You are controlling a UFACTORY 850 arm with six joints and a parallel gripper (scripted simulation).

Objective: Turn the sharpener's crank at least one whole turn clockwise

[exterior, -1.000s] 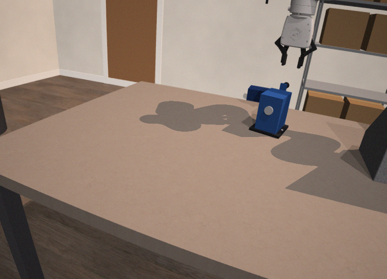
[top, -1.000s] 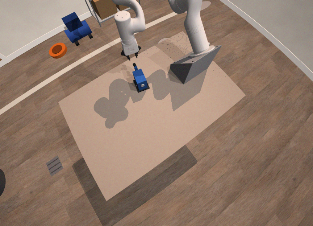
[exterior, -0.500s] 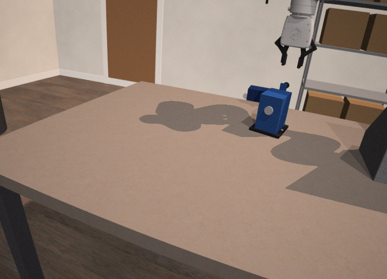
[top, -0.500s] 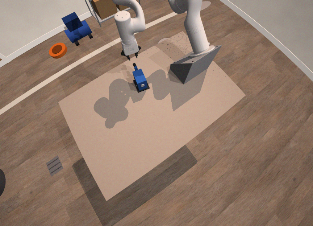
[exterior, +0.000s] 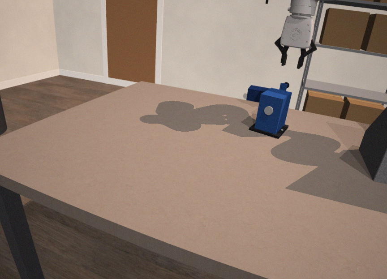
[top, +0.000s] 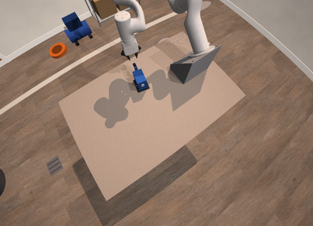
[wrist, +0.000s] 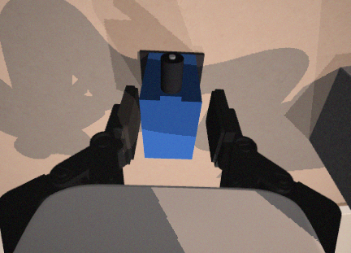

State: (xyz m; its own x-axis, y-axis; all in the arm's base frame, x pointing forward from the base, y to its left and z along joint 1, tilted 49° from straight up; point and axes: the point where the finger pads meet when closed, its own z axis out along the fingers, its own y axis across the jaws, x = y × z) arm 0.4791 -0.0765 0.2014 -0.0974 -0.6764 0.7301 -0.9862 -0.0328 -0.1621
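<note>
Now: hand 90 mm above the dark crank knob and 20 mm to the right of it. The rest, counted from my hand: sharpener crank (90 mm below, 20 mm to the left).
</note>
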